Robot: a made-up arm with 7 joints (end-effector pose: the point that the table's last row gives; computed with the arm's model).
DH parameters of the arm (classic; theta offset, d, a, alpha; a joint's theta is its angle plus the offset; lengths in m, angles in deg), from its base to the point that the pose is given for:
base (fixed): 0 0.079 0 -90
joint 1: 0 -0.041 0.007 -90
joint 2: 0 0.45 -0.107 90
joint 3: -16.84 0 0.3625 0
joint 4: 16.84 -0.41 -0.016 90
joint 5: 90 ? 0.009 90
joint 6: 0 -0.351 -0.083 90
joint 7: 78.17 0 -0.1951 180
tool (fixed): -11.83 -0.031 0 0
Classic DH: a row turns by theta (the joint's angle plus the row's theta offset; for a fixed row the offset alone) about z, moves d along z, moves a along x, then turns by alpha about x.
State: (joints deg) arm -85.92 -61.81 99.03 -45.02 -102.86 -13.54 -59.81
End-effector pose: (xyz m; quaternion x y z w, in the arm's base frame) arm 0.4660 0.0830 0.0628 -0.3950 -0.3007 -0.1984 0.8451
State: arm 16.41 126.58 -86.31 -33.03 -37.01 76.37 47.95
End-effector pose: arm -0.0517 0.2280 -0.5345 -0.1009 -0.8336 -0.1761 0.5137
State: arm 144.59 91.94 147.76 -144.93 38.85 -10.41 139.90
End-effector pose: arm 0.1248 0.5480 0.7169 -0.9645 -0.1173 -0.2367 0.0022
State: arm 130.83 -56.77 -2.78 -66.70 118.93 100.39 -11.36
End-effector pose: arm -0.6338 -0.4115 -0.4951 -0.7820 -0.2799 -0.5033 0.2383
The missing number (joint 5, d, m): 0.308
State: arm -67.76 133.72 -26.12 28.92 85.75 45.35 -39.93
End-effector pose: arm -0.2233 0.3955 -0.7023 0.2808 -0.7417 0.1106 0.5990
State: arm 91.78 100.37 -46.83 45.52 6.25 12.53 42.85
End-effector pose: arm 0.1544 0.5163 0.4063 -0.5994 0.2230 -0.7097 0.2954
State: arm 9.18 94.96 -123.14 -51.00 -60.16 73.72 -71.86
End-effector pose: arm -0.1282 0.1218 -0.1780 0.6078 0.5165 -0.5914 0.1189
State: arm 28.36 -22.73 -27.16 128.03 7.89 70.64 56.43
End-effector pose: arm 0.7422 -0.2011 -0.0535 -0.2269 0.8269 -0.4921 0.1504
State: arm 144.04 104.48 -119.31 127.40 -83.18 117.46 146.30
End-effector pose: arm 0.1799 0.3437 -0.0054 0.1191 -0.6246 -0.7658 0.0961
